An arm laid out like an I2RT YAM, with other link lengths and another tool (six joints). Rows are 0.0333 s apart.
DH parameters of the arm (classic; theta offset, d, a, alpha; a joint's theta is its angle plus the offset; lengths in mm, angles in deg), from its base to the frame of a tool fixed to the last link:
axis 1: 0 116.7 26.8 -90
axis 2: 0 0 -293 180
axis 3: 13.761 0 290.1 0
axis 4: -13.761 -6.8 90.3 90
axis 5: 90 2 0 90
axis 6: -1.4 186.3 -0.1 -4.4
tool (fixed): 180 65.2 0 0
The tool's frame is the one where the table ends.
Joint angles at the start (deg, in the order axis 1, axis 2, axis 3, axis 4, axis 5, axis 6):
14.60 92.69 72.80 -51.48 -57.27 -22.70
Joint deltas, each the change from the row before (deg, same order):
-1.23 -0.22 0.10 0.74 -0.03 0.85
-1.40 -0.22 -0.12 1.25 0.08 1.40
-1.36 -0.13 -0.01 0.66 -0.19 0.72
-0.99 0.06 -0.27 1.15 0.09 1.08
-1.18 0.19 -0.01 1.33 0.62 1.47
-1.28 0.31 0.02 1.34 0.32 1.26
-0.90 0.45 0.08 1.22 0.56 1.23
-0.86 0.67 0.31 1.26 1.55 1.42
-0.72 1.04 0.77 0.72 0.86 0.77
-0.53 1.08 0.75 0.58 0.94 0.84
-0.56 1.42 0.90 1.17 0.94 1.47
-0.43 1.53 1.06 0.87 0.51 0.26
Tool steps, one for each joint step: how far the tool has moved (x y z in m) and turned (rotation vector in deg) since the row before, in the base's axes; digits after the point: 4 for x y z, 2 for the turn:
0.0095 -0.0063 0.0031 0.26 -0.29 -1.65
0.0113 -0.0076 0.0021 0.22 -0.13 -2.14
0.0088 -0.0075 0.0024 0.35 -0.11 -1.65
0.0082 -0.0058 -0.0008 0.12 0.11 -1.56
0.0118 -0.0081 -0.0014 -0.27 0.06 -2.16
0.0118 -0.0085 -0.0009 -0.01 0.00 -2.04
0.0103 -0.0068 -0.0024 -0.23 0.14 -1.76
0.0131 -0.0090 -0.0054 -1.05 0.16 -2.27
0.0114 -0.0067 -0.0036 -0.58 0.12 -1.51
0.0101 -0.0058 -0.0046 -0.64 0.37 -1.41
0.0132 -0.0060 -0.0050 -0.45 0.48 -1.80
0.0115 -0.0042 -0.0042 -0.36 -0.22 -0.81

